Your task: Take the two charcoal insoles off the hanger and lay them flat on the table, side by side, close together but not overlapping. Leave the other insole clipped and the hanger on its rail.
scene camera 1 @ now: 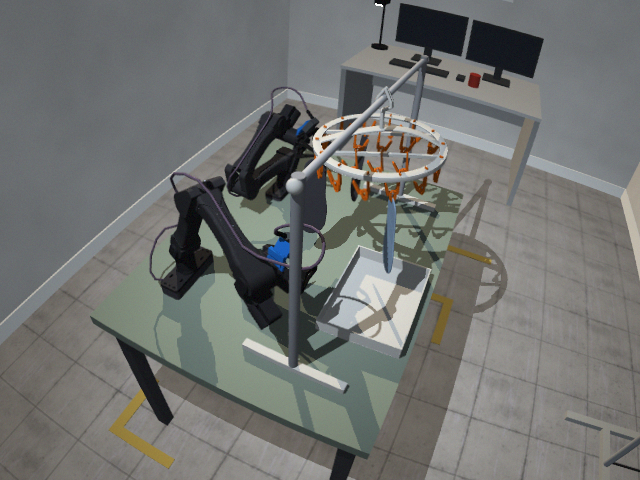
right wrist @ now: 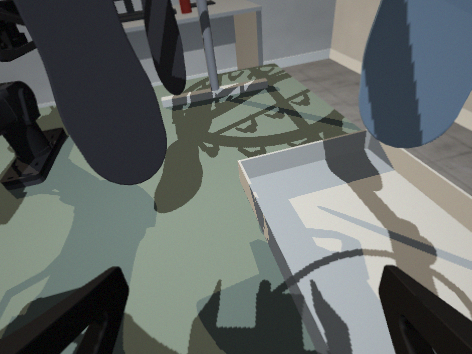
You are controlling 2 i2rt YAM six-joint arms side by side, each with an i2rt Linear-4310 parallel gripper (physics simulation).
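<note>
A charcoal insole (scene camera 1: pixel 315 206) (right wrist: pixel 105 100) hangs upright from the round white hanger (scene camera 1: pixel 398 176). Another charcoal insole (scene camera 1: pixel 354 190) (right wrist: pixel 166 50) hangs farther back. A blue insole (scene camera 1: pixel 390 232) (right wrist: pixel 420 75) hangs from an orange clip above the tray. The hanger hooks over the grey rail (scene camera 1: pixel 364 118). My right gripper (right wrist: pixel 246 277) is open and empty, below and in front of the insoles; in scene camera 1 the stand's post partly hides it. My left gripper (scene camera 1: pixel 309 146) is open, left of the hanger and away from the insoles; its fingers are small and partly hidden.
A shallow white tray (scene camera 1: pixel 348 338) (right wrist: pixel 300 149) sits along the right edge of the green table (scene camera 1: pixel 217 356) (right wrist: pixel 200 245). The rail's near post (scene camera 1: pixel 294 289) stands on a white foot (scene camera 1: pixel 320 378). The rail's far foot (right wrist: pixel 240 91) stands farther back. A desk with two monitors is behind.
</note>
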